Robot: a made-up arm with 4 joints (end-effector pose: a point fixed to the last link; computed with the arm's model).
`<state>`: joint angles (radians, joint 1 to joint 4).
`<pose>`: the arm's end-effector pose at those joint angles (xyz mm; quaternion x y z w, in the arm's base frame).
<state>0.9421 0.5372 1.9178 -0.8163</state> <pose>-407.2 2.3 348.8 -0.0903 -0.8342 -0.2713 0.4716</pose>
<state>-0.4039 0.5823 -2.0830 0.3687</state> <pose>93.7 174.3 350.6 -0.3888 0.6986 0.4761 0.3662</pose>
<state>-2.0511 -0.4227 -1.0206 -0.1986</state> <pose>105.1 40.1 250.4 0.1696 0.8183 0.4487 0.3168</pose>
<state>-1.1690 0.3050 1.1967 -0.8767</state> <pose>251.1 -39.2 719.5 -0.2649 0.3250 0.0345 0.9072</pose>
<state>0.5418 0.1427 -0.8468 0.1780</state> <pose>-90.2 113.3 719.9 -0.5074 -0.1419 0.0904 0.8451</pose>
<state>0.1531 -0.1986 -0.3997 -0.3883</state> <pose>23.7 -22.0 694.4 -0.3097 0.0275 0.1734 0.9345</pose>
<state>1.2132 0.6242 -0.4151 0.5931</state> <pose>-372.0 248.6 507.5 -0.5574 -0.5796 -0.2724 0.5283</pose>
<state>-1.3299 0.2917 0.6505 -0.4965</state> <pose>334.9 9.9 642.7 -0.3238 0.4343 0.1471 0.8276</pose>
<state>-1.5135 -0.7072 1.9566 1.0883</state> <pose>-182.1 192.9 653.4 -0.4683 -0.4072 -0.7261 0.2961</pose>
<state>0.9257 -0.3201 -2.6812 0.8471</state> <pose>13.5 222.0 494.4 -0.5497 -0.0230 0.4928 0.6741</pose>
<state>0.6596 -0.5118 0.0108 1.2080</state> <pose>-337.3 -155.9 285.9 0.0555 -0.8585 -0.3158 0.4002</pose>
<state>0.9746 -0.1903 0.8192 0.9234</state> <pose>-277.1 -45.3 121.9 0.1275 -0.8788 -0.4467 0.1092</pose>
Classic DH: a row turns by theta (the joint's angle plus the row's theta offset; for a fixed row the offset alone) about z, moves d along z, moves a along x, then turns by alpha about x. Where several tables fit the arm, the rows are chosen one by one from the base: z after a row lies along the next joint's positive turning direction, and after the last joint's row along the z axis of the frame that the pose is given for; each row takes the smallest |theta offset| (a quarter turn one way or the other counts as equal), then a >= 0, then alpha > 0; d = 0 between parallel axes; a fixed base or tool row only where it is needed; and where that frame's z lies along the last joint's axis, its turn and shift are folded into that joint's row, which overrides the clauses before.
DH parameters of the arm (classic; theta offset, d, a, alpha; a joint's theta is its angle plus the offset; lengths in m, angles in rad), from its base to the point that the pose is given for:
base (fixed): 0 0.431 -0.0009 1.5708
joint 1: -1.2952 -0.1047 0.0027 1.8679
joint 2: -0.4302 0.1023 -0.1465 -2.1285
joint 3: -1.083 -0.016 -0.0209 0.4683
joint 4: -0.4935 0.2696 -0.146 2.2203
tool (fixed): -2.9809 0.2527 0 0

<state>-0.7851 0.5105 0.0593 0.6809</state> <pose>106.9 174.4 857.5 -0.4938 -0.1234 0.1659 0.8446</pose>
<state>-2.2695 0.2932 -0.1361 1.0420</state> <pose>444.5 88.6 422.3 -0.2241 0.4142 0.3637 0.8037</pose>
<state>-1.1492 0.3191 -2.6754 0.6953</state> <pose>-51.8 193.6 344.7 -0.0009 0.7590 0.6460 0.0810</pose>
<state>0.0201 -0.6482 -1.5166 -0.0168</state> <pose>105.6 101.4 556.5 -0.2830 0.1297 0.5230 0.7934</pose>
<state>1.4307 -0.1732 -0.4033 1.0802</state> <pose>-334.0 -73.6 216.1 -0.1467 -0.9366 -0.2077 0.2411</pose>
